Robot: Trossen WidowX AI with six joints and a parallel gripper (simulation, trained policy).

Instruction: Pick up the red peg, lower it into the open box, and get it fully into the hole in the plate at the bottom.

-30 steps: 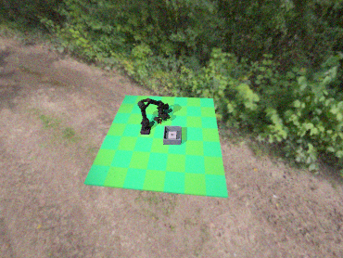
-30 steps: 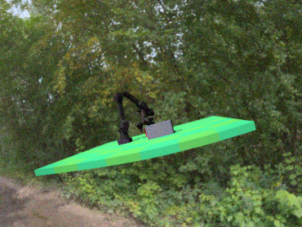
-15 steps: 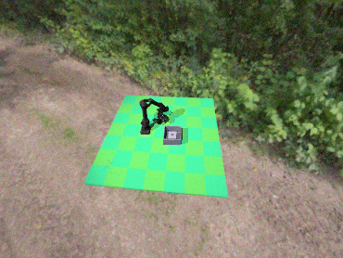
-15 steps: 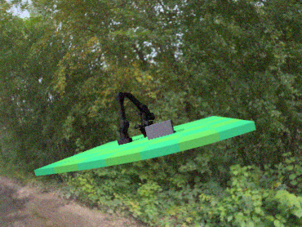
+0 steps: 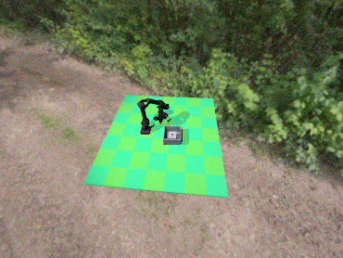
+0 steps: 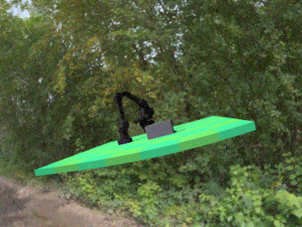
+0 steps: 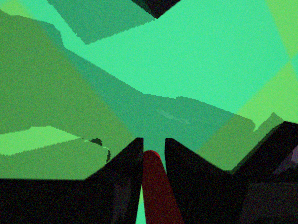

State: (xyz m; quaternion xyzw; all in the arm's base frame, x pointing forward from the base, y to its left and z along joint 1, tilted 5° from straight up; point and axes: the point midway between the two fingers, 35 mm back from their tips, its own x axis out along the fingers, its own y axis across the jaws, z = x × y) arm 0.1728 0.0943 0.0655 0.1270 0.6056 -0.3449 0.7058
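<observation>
Now: gripper tip 150 mm short of the grey plate, 170 mm to the left of it and 10 mm above it. Also, from my gripper tip: box (150 mm ahead, 170 mm to the right, 30 mm below); red peg (10 mm behind, 20 mm to the left, 30 mm above).
</observation>
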